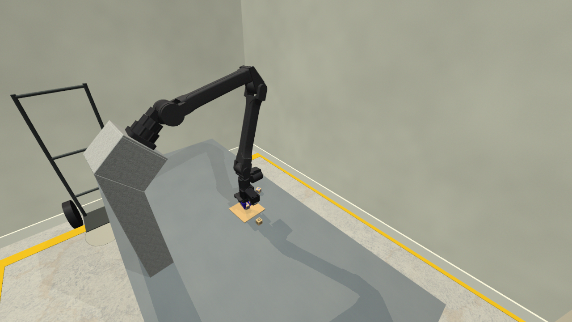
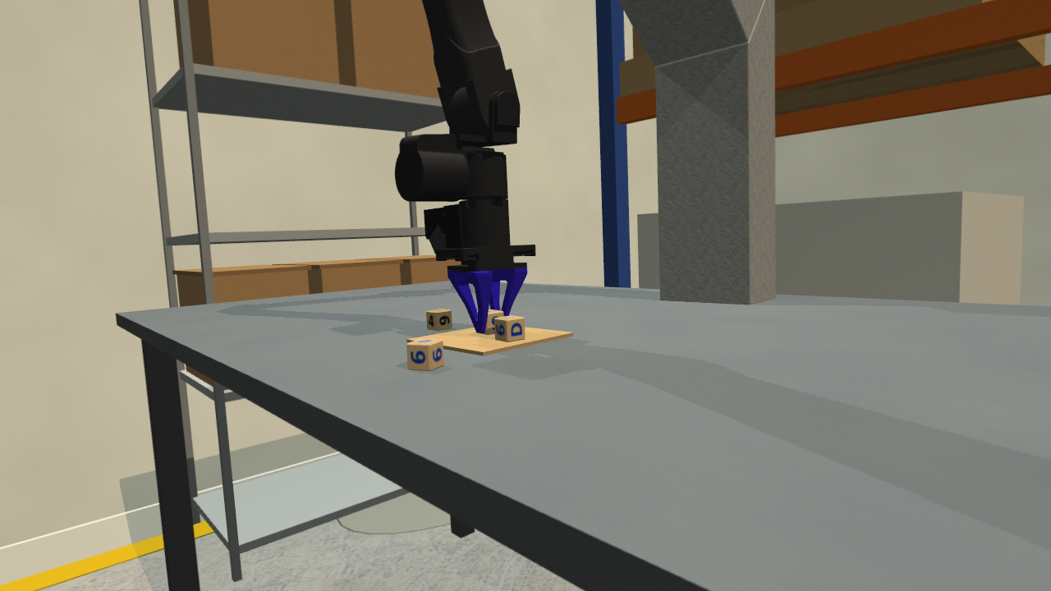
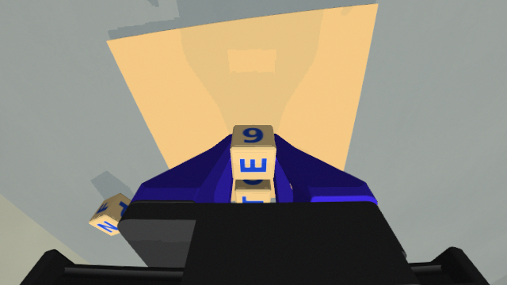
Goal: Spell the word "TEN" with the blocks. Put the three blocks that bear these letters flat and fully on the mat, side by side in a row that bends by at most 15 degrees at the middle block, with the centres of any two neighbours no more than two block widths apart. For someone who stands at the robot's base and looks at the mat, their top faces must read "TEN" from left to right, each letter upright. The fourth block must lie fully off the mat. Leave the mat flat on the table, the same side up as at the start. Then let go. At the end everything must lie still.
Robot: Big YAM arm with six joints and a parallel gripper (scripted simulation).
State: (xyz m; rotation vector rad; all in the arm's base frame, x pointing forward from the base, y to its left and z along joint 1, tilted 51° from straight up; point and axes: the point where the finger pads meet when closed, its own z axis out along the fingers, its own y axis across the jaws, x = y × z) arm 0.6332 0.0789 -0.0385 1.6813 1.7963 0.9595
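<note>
The tan mat lies 2 cm below my hand.
</note>
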